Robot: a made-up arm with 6 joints. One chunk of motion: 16 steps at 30 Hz.
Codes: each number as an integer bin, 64 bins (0 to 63) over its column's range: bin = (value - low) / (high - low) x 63, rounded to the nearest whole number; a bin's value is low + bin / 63 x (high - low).
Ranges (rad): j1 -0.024..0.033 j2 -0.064..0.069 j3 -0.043..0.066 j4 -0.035..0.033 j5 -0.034..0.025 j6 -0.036..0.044
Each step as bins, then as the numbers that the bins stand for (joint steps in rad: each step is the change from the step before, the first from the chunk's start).
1 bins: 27 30 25 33 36 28
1 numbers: 0.00043 -0.00067 0.00025 0.00062 -0.00029 -0.00044
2 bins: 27 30 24 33 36 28
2 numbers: 0.00043 -0.00067 -0.00148 0.00062 -0.00029 -0.00044
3 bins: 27 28 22 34 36 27
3 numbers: 0.00043 -0.00489 -0.00494 0.00170 -0.00029 -0.00171
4 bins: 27 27 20 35 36 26
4 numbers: 0.00043 -0.00700 -0.00840 0.00278 -0.00029 -0.00298
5 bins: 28 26 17 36 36 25
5 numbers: 0.00133 -0.00911 -0.01359 0.00386 -0.00029 -0.00425
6 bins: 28 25 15 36 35 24
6 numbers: 0.00133 -0.01122 -0.01705 0.00386 -0.00122 -0.00552
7 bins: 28 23 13 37 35 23
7 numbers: 0.00133 -0.01544 -0.02051 0.00494 -0.00122 -0.00679
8 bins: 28 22 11 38 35 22
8 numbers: 0.00133 -0.01756 -0.02397 0.00602 -0.00122 -0.00806
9 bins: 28 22 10 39 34 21
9 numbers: 0.00133 -0.01756 -0.02570 0.00710 -0.00216 -0.00933
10 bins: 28 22 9 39 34 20
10 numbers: 0.00133 -0.01756 -0.02743 0.00710 -0.00216 -0.01060
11 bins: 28 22 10 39 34 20
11 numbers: 0.00133 -0.01756 -0.02570 0.00710 -0.00216 -0.01060
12 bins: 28 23 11 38 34 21
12 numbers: 0.00133 -0.01544 -0.02397 0.00602 -0.00216 -0.00933
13 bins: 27 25 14 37 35 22
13 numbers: 0.00043 -0.01122 -0.01878 0.00494 -0.00122 -0.00806
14 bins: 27 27 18 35 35 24
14 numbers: 0.00043 -0.00700 -0.01186 0.00278 -0.00122 -0.00552
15 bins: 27 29 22 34 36 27
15 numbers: 0.00043 -0.00278 -0.00494 0.00170 -0.00029 -0.00171
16 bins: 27 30 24 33 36 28
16 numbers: 0.00043 -0.00067 -0.00148 0.00062 -0.00029 -0.00044
